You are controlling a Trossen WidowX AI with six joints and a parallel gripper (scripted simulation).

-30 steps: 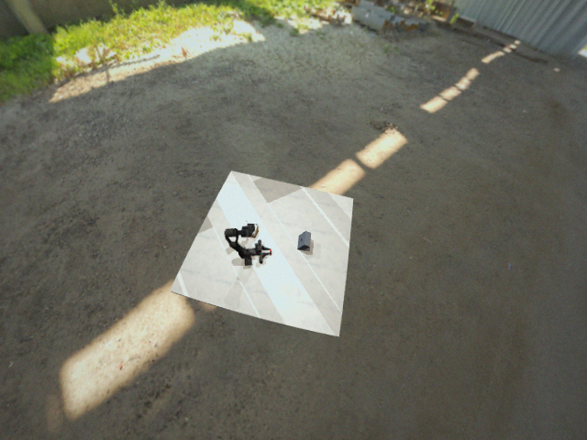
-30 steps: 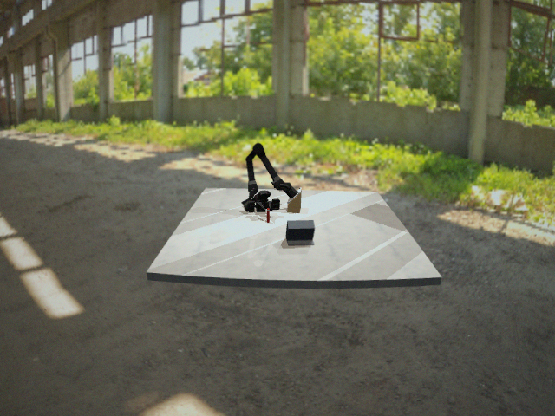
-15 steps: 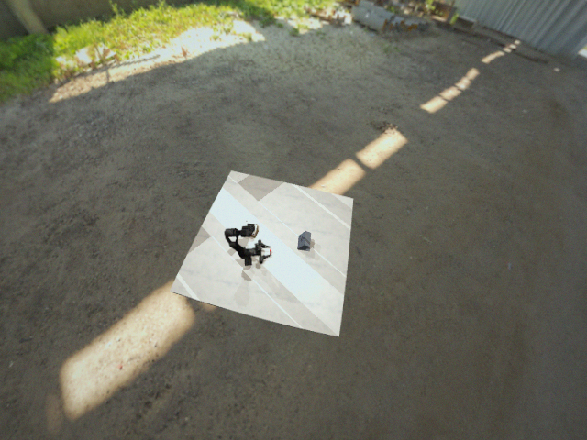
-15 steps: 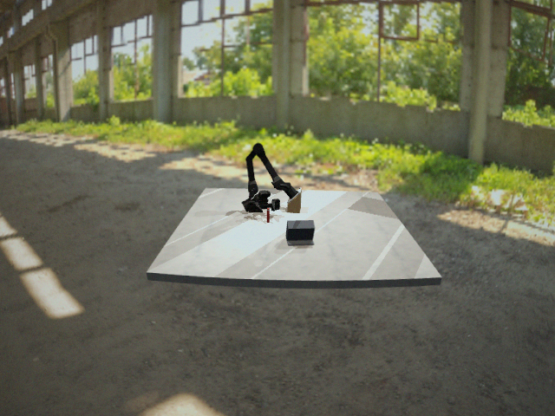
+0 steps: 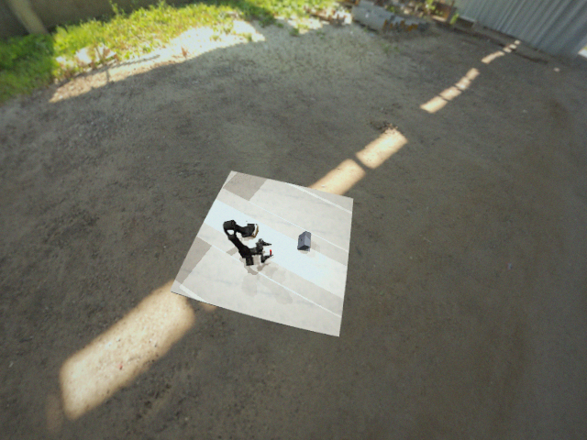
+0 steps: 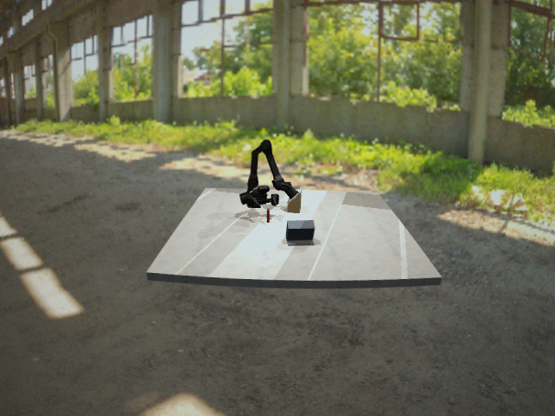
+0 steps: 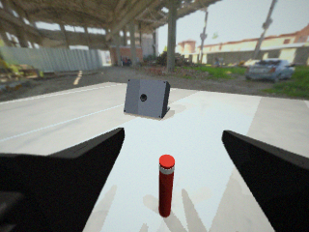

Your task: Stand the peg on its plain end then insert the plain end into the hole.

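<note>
Right now my gripper tip is 4 cm above the red peg and 1 cm past it. From my gripper tip the other things lie so: sloped panel 24 cm ahead, 15 cm to the left, 5 cm below.
</note>
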